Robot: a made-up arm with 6 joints. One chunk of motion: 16 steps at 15 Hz.
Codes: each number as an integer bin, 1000 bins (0 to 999) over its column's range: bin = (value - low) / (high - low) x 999, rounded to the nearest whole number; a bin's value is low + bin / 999 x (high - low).
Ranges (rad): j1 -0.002..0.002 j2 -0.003..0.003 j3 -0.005..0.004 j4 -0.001..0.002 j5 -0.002..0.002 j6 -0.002..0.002
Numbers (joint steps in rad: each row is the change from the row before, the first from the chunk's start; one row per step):
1: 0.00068 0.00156 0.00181 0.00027 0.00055 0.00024
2: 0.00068 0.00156 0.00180 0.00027 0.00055 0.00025
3: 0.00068 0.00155 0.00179 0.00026 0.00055 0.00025
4: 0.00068 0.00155 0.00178 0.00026 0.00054 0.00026
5: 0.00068 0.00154 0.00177 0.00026 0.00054 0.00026
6: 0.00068 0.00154 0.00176 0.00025 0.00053 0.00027
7: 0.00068 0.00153 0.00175 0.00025 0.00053 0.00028
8: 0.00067 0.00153 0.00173 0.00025 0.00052 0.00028
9: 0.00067 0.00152 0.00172 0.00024 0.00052 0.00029
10: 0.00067 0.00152 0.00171 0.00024 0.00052 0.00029
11: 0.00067 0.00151 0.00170 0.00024 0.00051 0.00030
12: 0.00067 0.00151 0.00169 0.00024 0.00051 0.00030
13: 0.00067 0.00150 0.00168 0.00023 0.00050 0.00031
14: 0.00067 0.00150 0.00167 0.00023 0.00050 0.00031
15: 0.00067 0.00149 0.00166 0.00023 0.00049 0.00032
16: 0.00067 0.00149 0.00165 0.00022 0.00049 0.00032
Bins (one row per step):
1: 669 759 756 423 637 559
2: 669 759 755 423 637 562
3: 669 758 754 420 637 562
4: 669 758 753 420 634 564
5: 669 756 751 420 634 564
6: 669 756 750 416 632 567
7: 669 754 749 416 632 569
8: 667 754 747 416 629 569
9: 667 753 746 413 629 572
10: 667 753 745 413 629 572
11: 667 751 744 413 627 574
12: 667 751 743 413 627 574
13: 667 749 741 410 624 577
14: 667 749 740 410 624 577
15: 667 748 739 410 622 579
16: 667 748 738 406 622 579

